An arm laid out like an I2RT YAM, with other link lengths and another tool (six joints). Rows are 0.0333 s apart.
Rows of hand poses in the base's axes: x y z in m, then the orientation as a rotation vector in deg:
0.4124 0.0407 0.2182 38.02 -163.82 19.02
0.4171 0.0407 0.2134 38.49 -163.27 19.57
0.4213 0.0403 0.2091 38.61 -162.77 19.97
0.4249 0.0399 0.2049 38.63 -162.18 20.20
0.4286 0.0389 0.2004 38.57 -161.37 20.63
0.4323 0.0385 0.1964 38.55 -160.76 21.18
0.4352 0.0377 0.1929 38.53 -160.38 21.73
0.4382 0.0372 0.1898 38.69 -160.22 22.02
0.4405 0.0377 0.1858 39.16 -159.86 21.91
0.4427 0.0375 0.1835 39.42 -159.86 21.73
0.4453 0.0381 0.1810 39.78 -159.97 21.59
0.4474 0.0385 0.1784 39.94 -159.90 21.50
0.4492 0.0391 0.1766 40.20 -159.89 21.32
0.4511 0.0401 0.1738 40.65 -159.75 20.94
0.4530 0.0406 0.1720 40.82 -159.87 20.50
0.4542 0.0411 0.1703 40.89 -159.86 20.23
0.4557 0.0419 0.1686 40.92 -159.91 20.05
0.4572 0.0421 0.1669 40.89 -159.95 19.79
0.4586 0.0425 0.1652 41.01 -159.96 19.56
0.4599 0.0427 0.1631 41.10 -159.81 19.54
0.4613 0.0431 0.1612 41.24 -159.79 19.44
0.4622 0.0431 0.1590 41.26 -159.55 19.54
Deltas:
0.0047 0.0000 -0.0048 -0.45 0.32 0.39
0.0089 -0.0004 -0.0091 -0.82 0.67 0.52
0.0125 -0.0008 -0.0133 -1.13 1.16 0.59
0.0162 -0.0018 -0.0178 -1.64 1.81 0.62
0.0199 -0.0022 -0.0218 -2.16 2.24 0.68
0.0228 -0.0030 -0.0253 -2.62 2.45 0.73
0.0258 -0.0035 -0.0284 -2.83 2.50 0.87
0.0281 -0.0030 -0.0324 -2.81 2.80 1.21
0.0303 -0.0032 -0.0347 -2.67 2.82 1.37
0.0329 -0.0026 -0.0372 -2.51 2.70 1.60
0.0350 -0.0022 -0.0398 -2.45 2.77 1.71
0.0368 -0.0016 -0.0416 -2.31 2.79 1.87
0.0387 -0.0006 -0.0444 -2.06 2.96 2.16
0.0406 -0.0001 -0.0462 -1.73 2.94 2.23
0.0418 0.0004 -0.0479 -1.55 3.01 2.26
0.0433 0.0012 -0.0496 -1.42 3.01 2.26
0.0448 0.0014 -0.0513 -1.24 3.04 2.22
0.0462 0.0018 -0.0530 -1.08 3.07 2.29
0.0475 0.0020 -0.0551 -1.10 3.21 2.36
0.0489 0.0024 -0.0570 -1.03 3.23 2.45
0.0498 0.0024 -0.0592 -1.16 3.43 2.48

